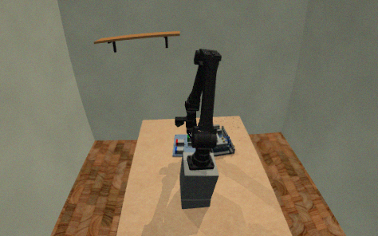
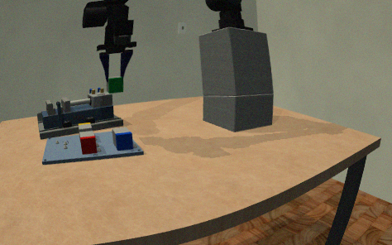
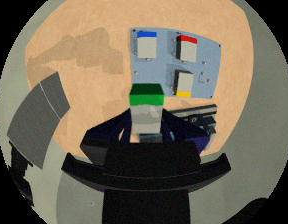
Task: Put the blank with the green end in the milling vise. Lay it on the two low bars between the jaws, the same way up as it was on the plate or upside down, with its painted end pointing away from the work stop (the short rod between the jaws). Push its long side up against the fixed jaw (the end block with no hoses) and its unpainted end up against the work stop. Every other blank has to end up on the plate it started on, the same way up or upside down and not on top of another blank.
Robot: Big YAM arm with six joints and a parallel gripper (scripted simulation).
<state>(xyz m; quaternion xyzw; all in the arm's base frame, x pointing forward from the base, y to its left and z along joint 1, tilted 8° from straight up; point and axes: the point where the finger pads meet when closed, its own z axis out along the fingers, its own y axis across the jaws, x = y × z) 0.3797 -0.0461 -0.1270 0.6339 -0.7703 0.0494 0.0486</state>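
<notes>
Right now my hand is 18 cm short of the fixed jaw, 21 cm to the left of it and 8 cm above it. From my hand the other things lie so: yellow-ended blank: 9 cm ahead, 2 cm to the right, 13 cm below; blue-ended blank: 2 cm ahead, 9 cm to the left, 13 cm below; green-ended blank: 2 cm below.
</notes>
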